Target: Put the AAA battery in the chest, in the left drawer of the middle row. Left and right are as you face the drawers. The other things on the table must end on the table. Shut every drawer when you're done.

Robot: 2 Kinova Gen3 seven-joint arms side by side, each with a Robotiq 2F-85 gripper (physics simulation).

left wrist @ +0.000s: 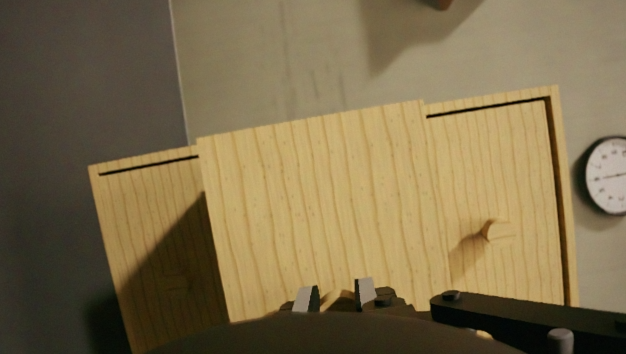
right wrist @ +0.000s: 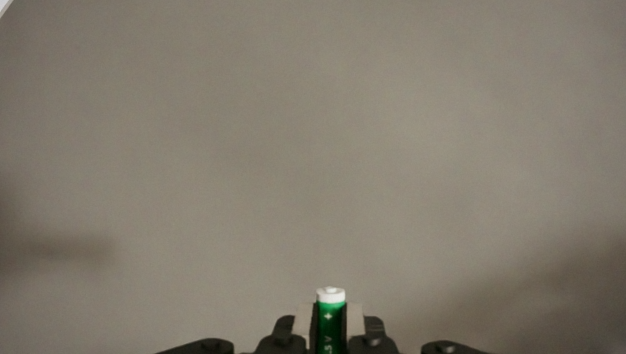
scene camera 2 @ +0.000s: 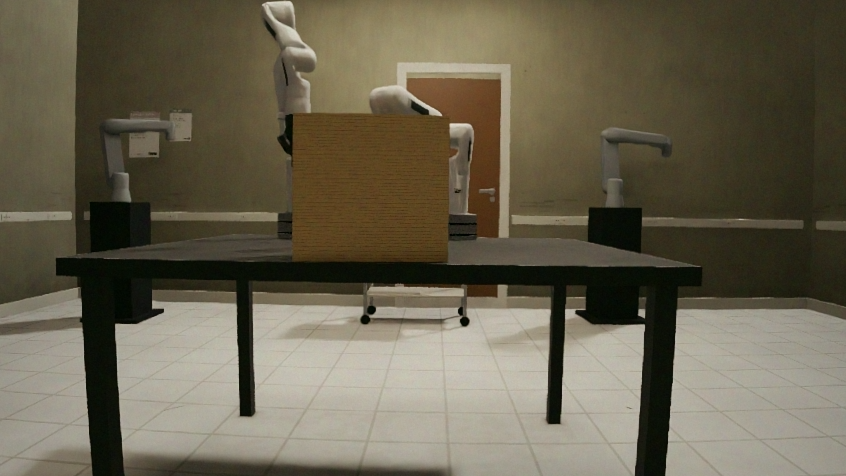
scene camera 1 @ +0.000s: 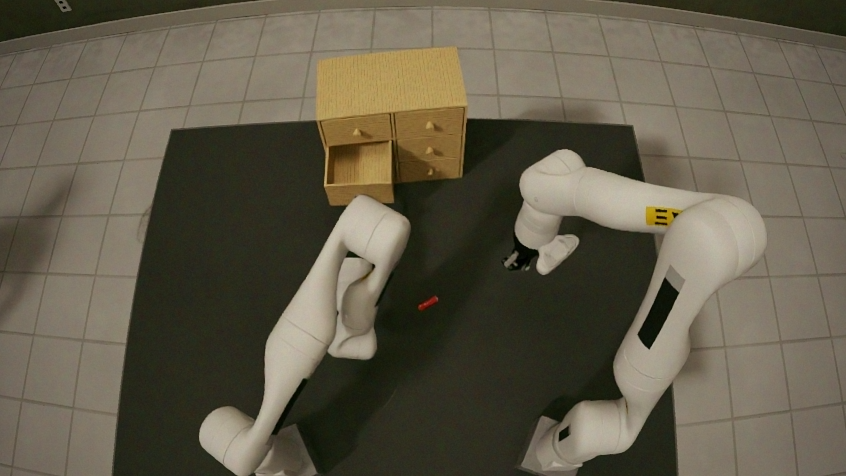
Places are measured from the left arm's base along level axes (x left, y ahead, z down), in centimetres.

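Pixels of known places: left gripper, fingertip midpoint: (left wrist: 340, 307); right gripper, fingertip midpoint: (right wrist: 330, 328) (scene camera 1: 522, 264); left arm's base, link origin: (scene camera 2: 455, 213) (scene camera 1: 281, 458); right arm's base, link origin: (scene camera 1: 557, 449).
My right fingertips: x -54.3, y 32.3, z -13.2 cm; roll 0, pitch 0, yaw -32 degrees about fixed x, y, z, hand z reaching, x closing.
Note:
Ahead of a thing's pixels: the offset from my right fingertips to its top centre. "*": to the spot under its first point.
The wooden chest @(dx +21.7, dy +43.8, dz -7.9 cm) (scene camera 1: 387, 85) (scene camera 2: 370, 189) stands at the table's far edge in scene camera 1. Its left middle-row drawer @(* dx +31.0, dy +24.0, dz +7.1 cm) (scene camera 1: 360, 194) (left wrist: 320, 200) is pulled out, and the visible part of its inside is bare. The other visible drawers are shut. My left gripper (left wrist: 340, 307) is shut on that drawer's knob @(* dx +32.1, dy +22.5, dz +7.4 cm) (left wrist: 340, 299); the arm hides it in scene camera 1. My right gripper (scene camera 1: 514, 261) (scene camera 2: 285, 142) (right wrist: 330, 328) is shut on the green AAA battery @(* dx -0.5, dy -0.8, dz -1.0 cm) (right wrist: 330, 311), whose white end points out past the fingertips. It hangs over the table's right part in scene camera 1.
A small red cylinder @(dx +18.8, dy +1.7, dz +21.5 cm) (scene camera 1: 427, 303) lies on the dark table (scene camera 1: 201, 195) (scene camera 2: 532, 273), between the two arms. The left forearm (scene camera 1: 307, 301) reaches up to the front of the open drawer. The right arm (scene camera 1: 627, 198) arches over the table's right side.

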